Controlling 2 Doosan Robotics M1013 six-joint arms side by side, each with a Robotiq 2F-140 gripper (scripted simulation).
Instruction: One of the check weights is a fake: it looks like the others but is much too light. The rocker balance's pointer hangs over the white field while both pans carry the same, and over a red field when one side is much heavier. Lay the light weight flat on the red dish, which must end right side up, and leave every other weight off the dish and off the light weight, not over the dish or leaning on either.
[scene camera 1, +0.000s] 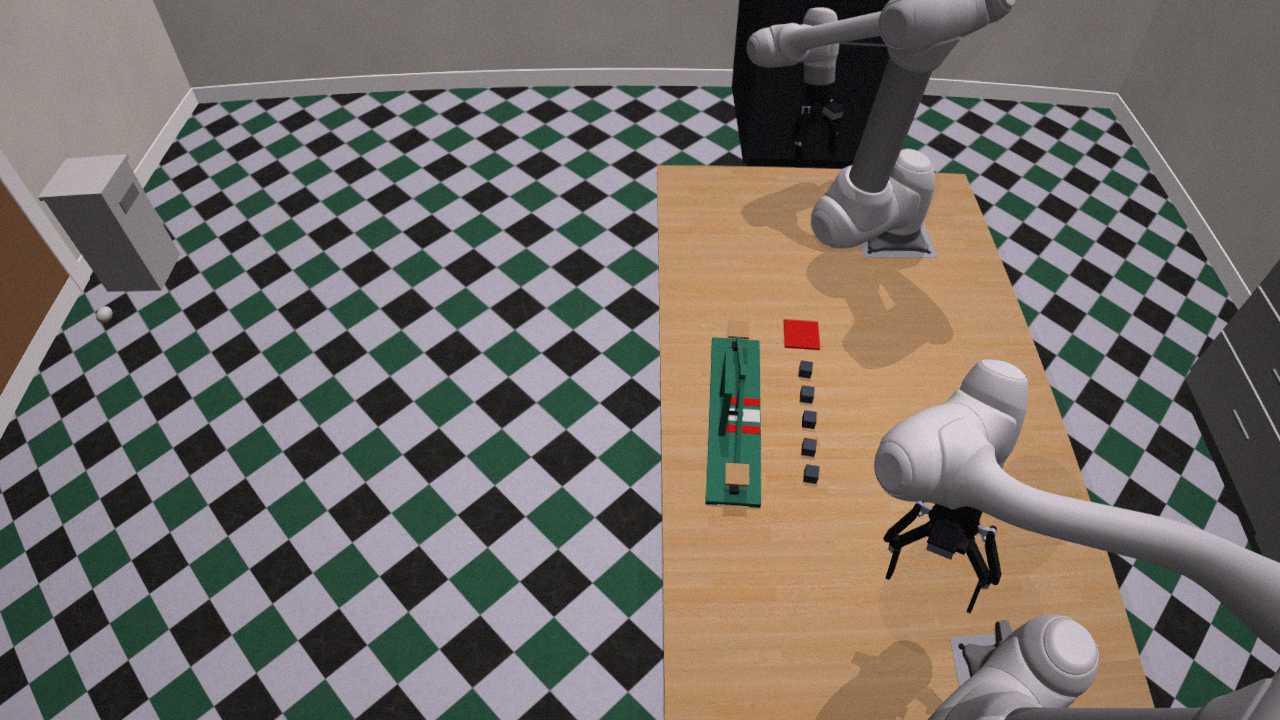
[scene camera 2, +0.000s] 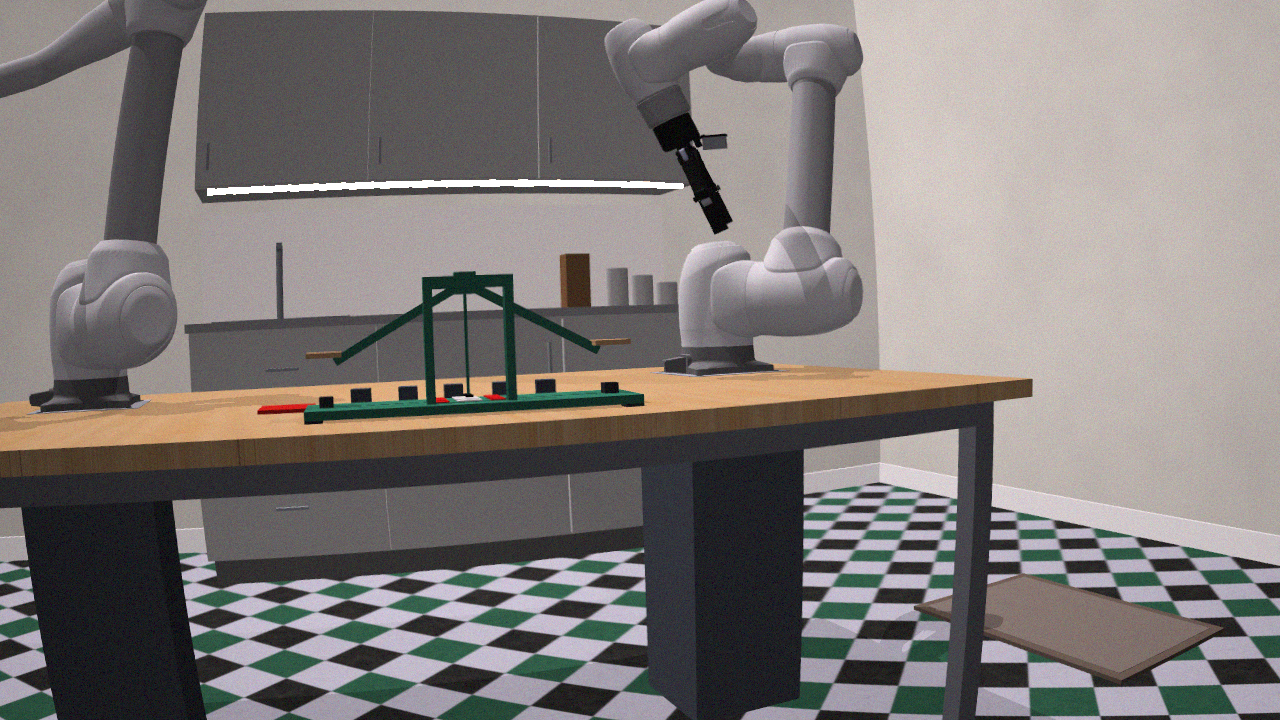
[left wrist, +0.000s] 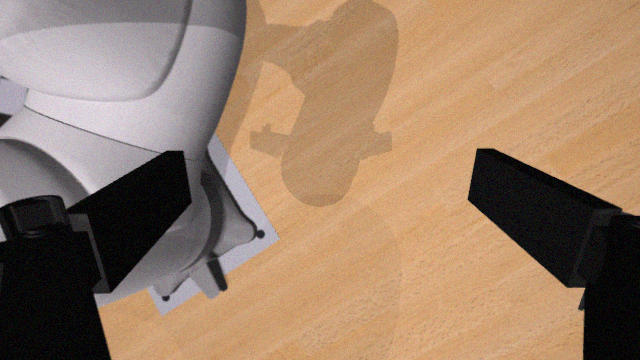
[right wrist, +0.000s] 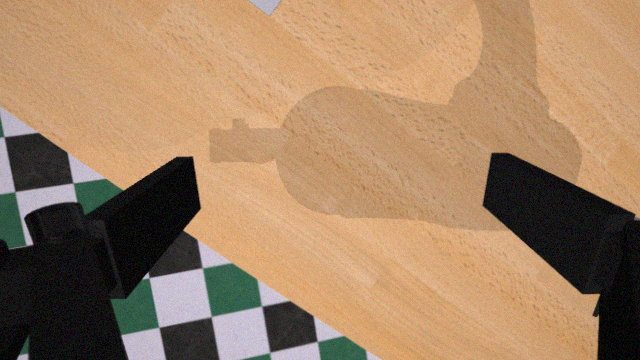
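Note:
A green rocker balance (scene camera 2: 610, 394) is visible; the balance also appears in scene camera 1 (scene camera 1: 724, 362). The balance is out of frame in the left wrist view, and in the right wrist view it is out of frame too. The left gripper (scene camera 1: 929, 591) is visible as well in scene camera 2 (scene camera 2: 724, 227) and in the left wrist view (left wrist: 330, 176). The right gripper (right wrist: 341, 181) is visible.

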